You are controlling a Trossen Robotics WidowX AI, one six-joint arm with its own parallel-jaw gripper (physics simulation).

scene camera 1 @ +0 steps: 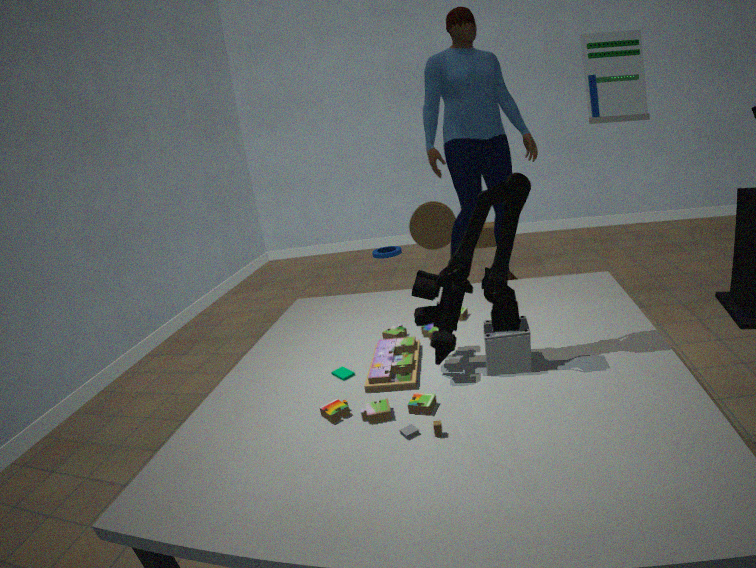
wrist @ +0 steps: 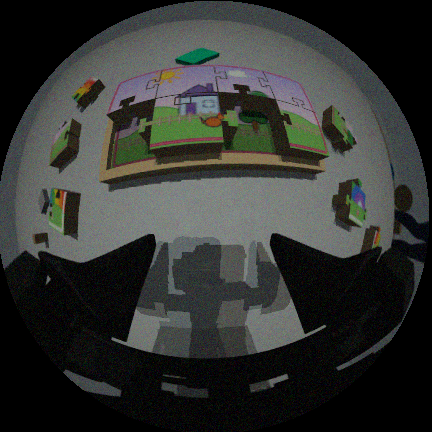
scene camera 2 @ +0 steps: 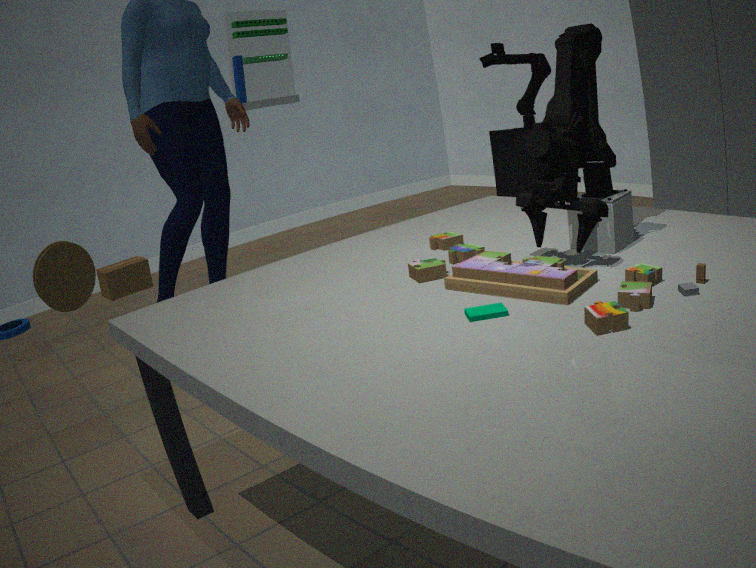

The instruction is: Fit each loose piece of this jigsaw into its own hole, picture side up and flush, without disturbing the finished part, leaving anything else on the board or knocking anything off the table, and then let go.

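The puzzle board (scene camera 1: pixel 392 386) (scene camera 2: pixel 506 291) (wrist: pixel 135 172) has a tan rim and a finished part with a sun and a house. Two holes show in its near row in the wrist view. Loose pieces lie picture side up: a red-yellow piece (scene camera 1: pixel 334 407) (scene camera 2: pixel 606 317) (wrist: pixel 87 91), a pink-green piece (scene camera 1: pixel 377 409) (scene camera 2: pixel 635 295) (wrist: pixel 64 145), a green-orange piece (scene camera 1: pixel 421 403) (scene camera 2: pixel 643 273) (wrist: pixel 62 212), a green piece (scene camera 1: pixel 394 331) (scene camera 2: pixel 426 269) (wrist: pixel 339 127), a purple-blue piece (scene camera 2: pixel 465 252) (wrist: pixel 351 202), and a red-green piece (scene camera 2: pixel 446 240) (wrist: pixel 371 240). My gripper (scene camera 1: pixel 440 359) (scene camera 2: pixel 559 247) (wrist: pixel 213 239) is open and empty above the table, on the base side of the board.
A teal tile (scene camera 1: pixel 342 373) (scene camera 2: pixel 486 312) (wrist: pixel 197 56) lies beyond the board. A grey tile (scene camera 1: pixel 409 431) (scene camera 2: pixel 688 288) (wrist: pixel 43 201) and a small wooden block (scene camera 1: pixel 437 428) (scene camera 2: pixel 700 273) (wrist: pixel 40 238) lie near the green-orange piece. A person (scene camera 1: pixel 467 91) (scene camera 2: pixel 168 79) stands beyond the table.
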